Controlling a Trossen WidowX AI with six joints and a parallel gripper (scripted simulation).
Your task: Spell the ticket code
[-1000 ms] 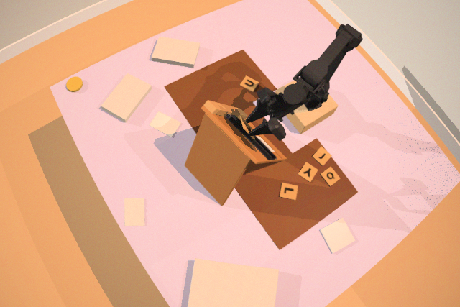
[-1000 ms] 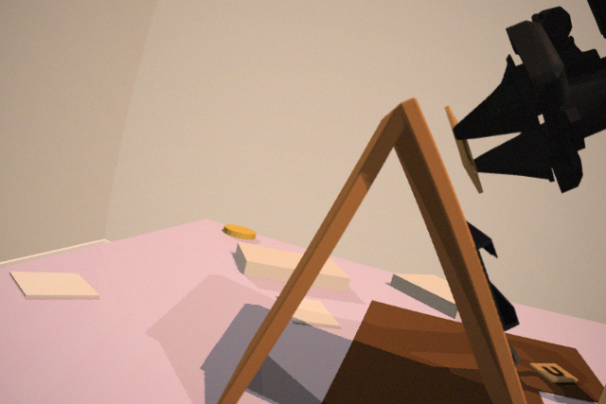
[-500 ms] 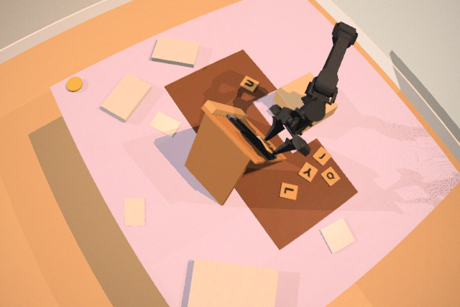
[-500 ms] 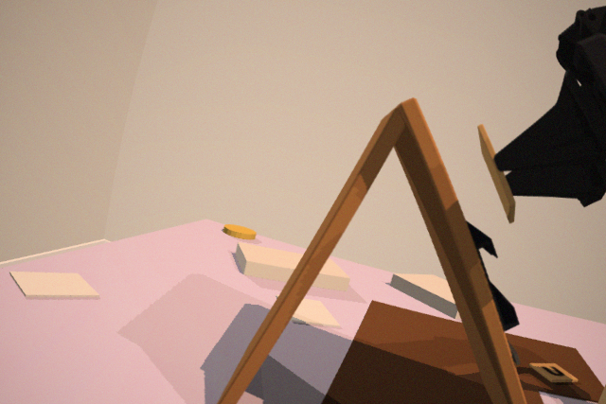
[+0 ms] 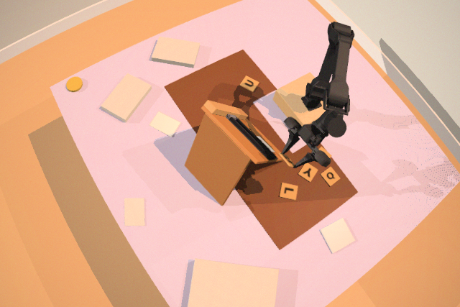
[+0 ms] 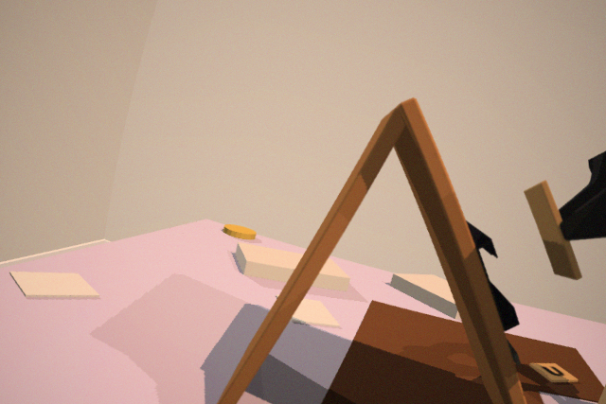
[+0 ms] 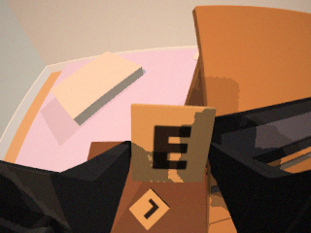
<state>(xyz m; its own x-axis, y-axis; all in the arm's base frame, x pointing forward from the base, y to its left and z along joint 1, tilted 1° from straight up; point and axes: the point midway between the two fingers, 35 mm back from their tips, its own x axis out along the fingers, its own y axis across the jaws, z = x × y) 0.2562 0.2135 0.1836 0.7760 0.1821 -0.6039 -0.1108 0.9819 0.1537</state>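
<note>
Now: the white ticket 1 cm behind my gripper tip, 13 cm to the right of it and 13 cm below it. The rest, counted from my gripper tip: y tile (15 cm behind, 1 cm to the left, 22 cm below); brown mat (8 cm behind, 20 cm to the right, 22 cm below); letter tile (right at my gripper tip).
</note>
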